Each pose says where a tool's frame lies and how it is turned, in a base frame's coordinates. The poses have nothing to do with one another.
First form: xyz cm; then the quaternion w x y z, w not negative.
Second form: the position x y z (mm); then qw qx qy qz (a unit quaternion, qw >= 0). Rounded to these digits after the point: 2 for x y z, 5 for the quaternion.
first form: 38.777 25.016 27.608 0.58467 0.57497 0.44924 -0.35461
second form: 387.77 250.16 276.08 0.58467 0.57497 0.44924 -0.35461
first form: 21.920 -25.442 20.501 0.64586 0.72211 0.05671 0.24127
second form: 219.20 -254.42 205.01 0.64586 0.72211 0.05671 0.24127
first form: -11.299 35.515 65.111 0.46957 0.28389 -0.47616 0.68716
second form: -112.99 355.15 651.11 0.46957 0.28389 -0.47616 0.68716
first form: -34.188 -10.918 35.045 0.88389 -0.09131 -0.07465 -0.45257
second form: -341.88 -109.18 350.45 0.88389 -0.09131 -0.07465 -0.45257
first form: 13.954 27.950 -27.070 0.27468 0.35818 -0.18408 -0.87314
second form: 139.54 279.50 -270.70 0.27468 0.35818 -0.18408 -0.87314
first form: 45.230 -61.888 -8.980 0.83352 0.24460 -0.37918 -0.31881
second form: 452.30 -618.88 -89.80 0.83352 0.24460 -0.37918 -0.31881
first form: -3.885 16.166 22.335 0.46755 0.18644 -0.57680 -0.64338
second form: -38.85 161.66 223.35 0.46755 0.18644 -0.57680 -0.64338
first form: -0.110 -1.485 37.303 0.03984 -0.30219 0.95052 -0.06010
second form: -1.10 -14.85 373.03 0.03984 -0.30219 0.95052 -0.06010
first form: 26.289 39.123 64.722 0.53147 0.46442 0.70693 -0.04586
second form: 262.89 391.23 647.22 0.53147 0.46442 0.70693 -0.04586
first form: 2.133 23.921 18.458 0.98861 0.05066 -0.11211 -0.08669
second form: 21.33 239.21 184.58 0.98861 0.05066 -0.11211 -0.08669
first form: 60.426 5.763 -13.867 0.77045 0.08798 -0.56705 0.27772
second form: 604.26 57.63 -138.67 0.77045 0.08798 -0.56705 0.27772
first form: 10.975 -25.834 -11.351 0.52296 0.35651 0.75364 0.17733
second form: 109.75 -258.34 -113.51 0.52296 0.35651 0.75364 0.17733
